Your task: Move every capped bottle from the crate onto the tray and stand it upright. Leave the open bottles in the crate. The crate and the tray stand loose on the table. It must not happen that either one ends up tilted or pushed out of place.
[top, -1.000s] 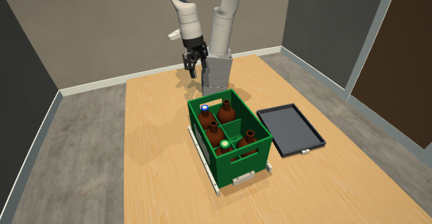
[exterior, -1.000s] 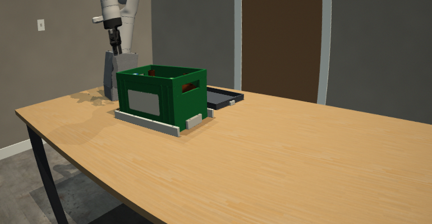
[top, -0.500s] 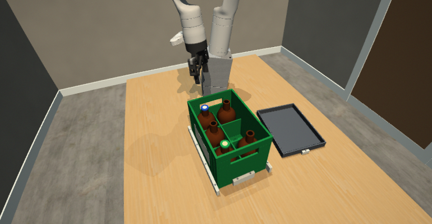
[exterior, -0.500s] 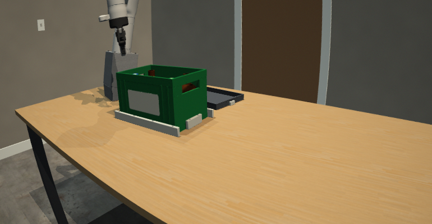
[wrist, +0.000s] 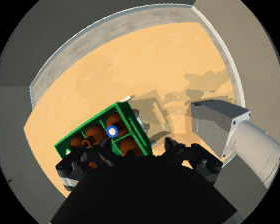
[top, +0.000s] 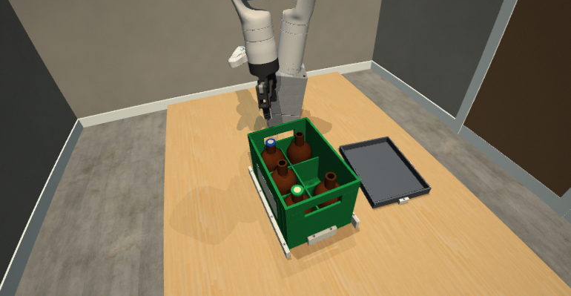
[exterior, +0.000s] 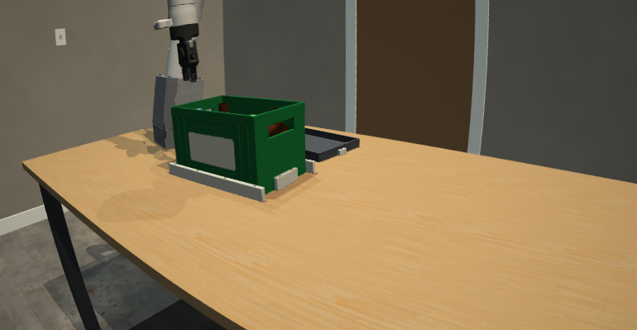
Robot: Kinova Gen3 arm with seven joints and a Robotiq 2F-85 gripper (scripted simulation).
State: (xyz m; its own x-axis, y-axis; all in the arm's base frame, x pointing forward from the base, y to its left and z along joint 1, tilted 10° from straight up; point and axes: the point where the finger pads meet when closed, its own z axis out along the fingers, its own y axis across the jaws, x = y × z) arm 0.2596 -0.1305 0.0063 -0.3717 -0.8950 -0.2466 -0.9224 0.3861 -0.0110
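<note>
Now: the green crate 140 mm ahead of my hand, 30 mm to the left of it and 150 mm below it. From my hand the other things lie so: dark tray 130 mm ahead, 320 mm to the left, 220 mm below.
</note>
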